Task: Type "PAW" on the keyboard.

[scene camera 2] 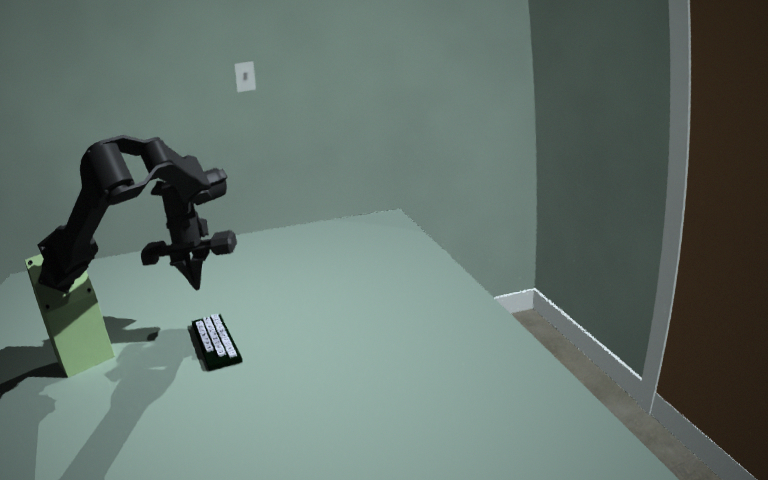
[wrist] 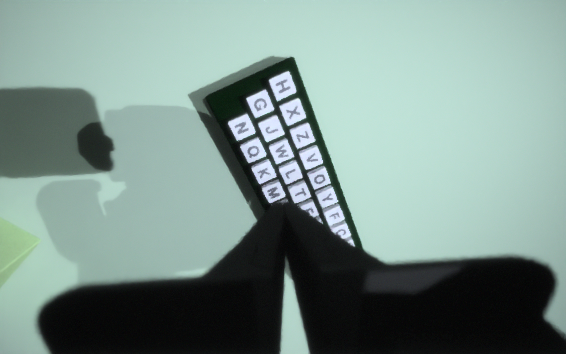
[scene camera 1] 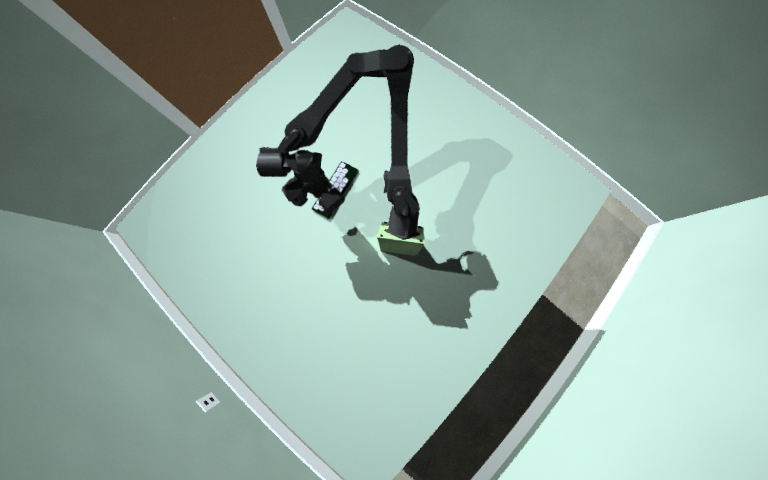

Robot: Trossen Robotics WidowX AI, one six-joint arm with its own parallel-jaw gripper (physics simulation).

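Pixels of known places: gripper, fingertip midpoint: [scene camera 2: 197,289] [wrist: 282,212] [scene camera 1: 322,190]; arm's base, link origin: [scene camera 2: 57,272] [scene camera 1: 402,232].
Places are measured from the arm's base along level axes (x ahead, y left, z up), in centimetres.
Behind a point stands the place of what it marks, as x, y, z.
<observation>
The keyboard [scene camera 1: 342,176] {28.2, -9.3, -17.7} [scene camera 2: 216,342] {28.3, -7.4, -17.7} [wrist: 287,161] {28.1, -1.3, -18.2} is a dark green board with three rows of white lettered keys, lying flat on the table. In the wrist view the W key [wrist: 282,150] {28.1, -0.2, -17.7} shows in the middle row, between J and L. The P and A keys cannot be made out there; the fingers hide the near part of the board. My black gripper [scene camera 2: 197,287] {27.3, -0.2, -9.4} [wrist: 282,212] {27.3, -0.2, -9.4} is shut and empty. It points down and hangs above the keyboard, clear of the keys. In the wrist view its tips overlap the board just below the M key [wrist: 273,192] {26.3, -3.1, -17.7}.
The arm stands on a light green base block [scene camera 1: 400,244] {-1.1, 2.4, -1.5} [scene camera 2: 82,333] {2.0, -3.0, -12.0} [wrist: 15,250] {6.4, -0.3, -17.6} beside the keyboard. The pale green table [scene camera 1: 254,294] {30.9, 38.8, -19.4} [scene camera 2: 396,367] {55.9, -28.0, -19.4} carries the arm's shadows. A dark strip [scene camera 1: 504,390] and a beige strip of floor [scene camera 1: 600,266] lie beyond one table edge.
</observation>
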